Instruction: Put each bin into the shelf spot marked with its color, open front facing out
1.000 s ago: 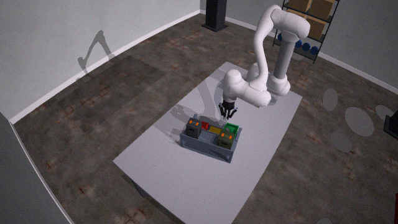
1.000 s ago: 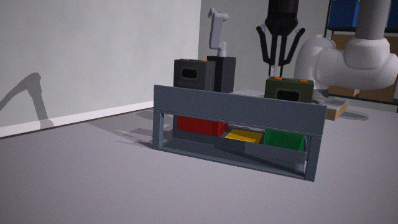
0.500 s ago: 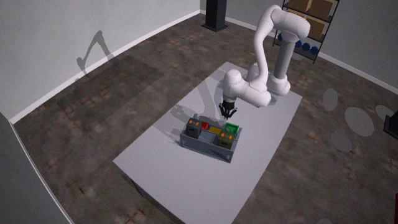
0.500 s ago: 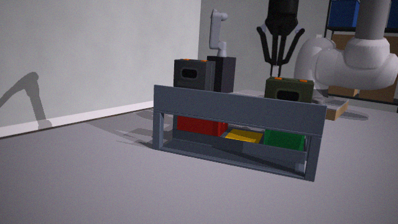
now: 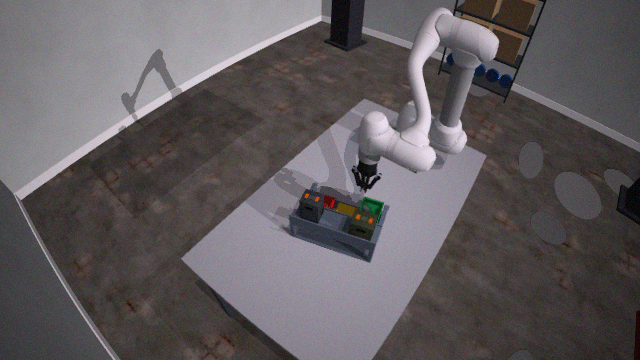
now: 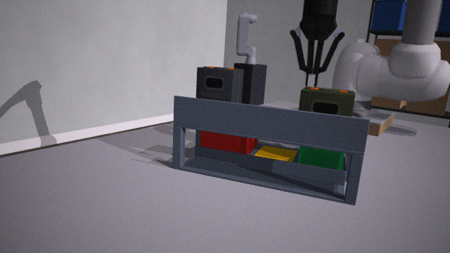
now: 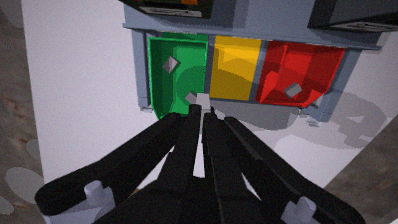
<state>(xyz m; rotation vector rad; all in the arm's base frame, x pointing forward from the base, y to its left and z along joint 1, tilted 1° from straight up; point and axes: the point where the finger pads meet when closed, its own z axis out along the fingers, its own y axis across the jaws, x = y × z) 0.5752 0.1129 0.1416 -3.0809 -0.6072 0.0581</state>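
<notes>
Right now my hand is 20 mm past the green bin, 40 mm to the right of it and 140 mm above it. Also, from my hand: olive box 120 mm ahead, 100 mm to the left, 40 mm below; then red bin 120 mm ahead, 150 mm to the right, 140 mm below; then dark grey box 200 mm ahead, 120 mm to the right, 20 mm below.
</notes>
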